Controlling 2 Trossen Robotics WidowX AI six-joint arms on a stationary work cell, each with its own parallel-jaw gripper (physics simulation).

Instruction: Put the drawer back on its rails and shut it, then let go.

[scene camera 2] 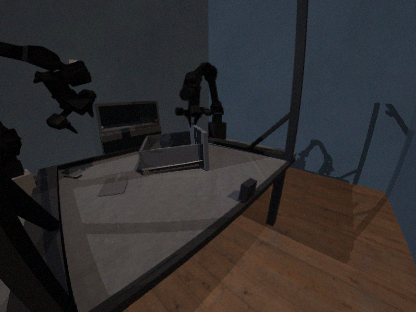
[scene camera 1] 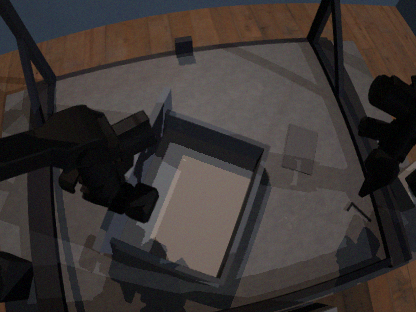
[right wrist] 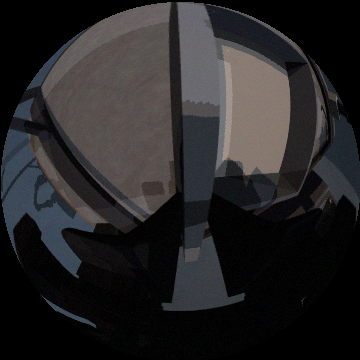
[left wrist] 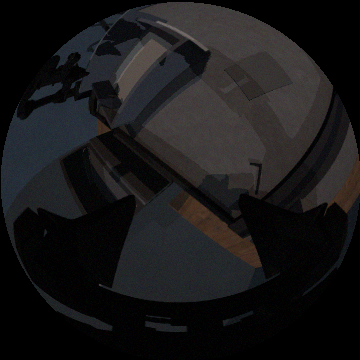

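Where they show: left gripper, fingertip midpoint: [scene camera 2: 85, 124] [scene camera 1: 365, 187] [left wrist: 188, 200]; right gripper, fingertip midpoint: [scene camera 2: 192, 127] [scene camera 1: 115, 207] [right wrist: 192, 197] [left wrist: 88, 72]; left arm's base at its link origin: [scene camera 2: 11, 176]; right arm's base at its link origin: [scene camera 2: 217, 122] [left wrist: 74, 90].
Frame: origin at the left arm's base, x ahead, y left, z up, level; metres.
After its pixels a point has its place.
Observation:
The grey drawer [scene camera 1: 207, 215] {x 0.531, y -0.229, z -0.052 m} [scene camera 2: 170, 159] {x 0.418, y -0.376, z -0.017 m} [right wrist: 255, 105] {x 0.556, y -0.267, z -0.050 m} with a beige floor is upright at the table, turned at an angle; its side wall also shows in the left wrist view [left wrist: 165, 87] {x 0.448, y -0.194, z -0.063 m}. My right gripper [scene camera 1: 137, 167] [scene camera 2: 193, 122] {x 0.701, y -0.308, z 0.067 m} [right wrist: 192, 197] {x 0.701, y -0.308, z 0.067 m} is shut on the top edge of the drawer's tall front panel [right wrist: 199, 75]. The dark cabinet [scene camera 2: 131, 130] {x 0.573, y 0.045, z 0.050 m} with its opening stands beyond the table's back edge in scene camera 2; the drawer is outside it. My left gripper [scene camera 1: 364, 162] [scene camera 2: 84, 123] {x 0.253, y -0.089, z 0.134 m} [left wrist: 188, 200] {x 0.253, y -0.089, z 0.134 m} is open and empty, in the air away from the drawer.
A small dark block [scene camera 1: 183, 46] {x 0.363, y -0.685, z -0.033 m} [scene camera 2: 247, 190] {x 0.332, y -0.698, z -0.026 m} is at the table edge. A thin flat plate [scene camera 1: 300, 149] {x 0.232, y -0.264, z -0.069 m} [scene camera 2: 113, 186] {x 0.222, y -0.271, z -0.069 m} [left wrist: 260, 75] {x 0.227, y -0.258, z -0.069 m} and a bent thin rod [scene camera 1: 359, 211] {x 0.173, y -0.031, z -0.067 m} [scene camera 2: 73, 176] {x 0.175, y -0.050, z -0.067 m} [left wrist: 258, 175] {x 0.175, y -0.039, z -0.066 m} lie on the table. Dark frame posts [scene camera 1: 337, 60] {x 0.005, y -0.415, z 0.026 m} [scene camera 2: 296, 75] {x 0.761, y -0.805, z 0.325 m} rise at the table's sides.

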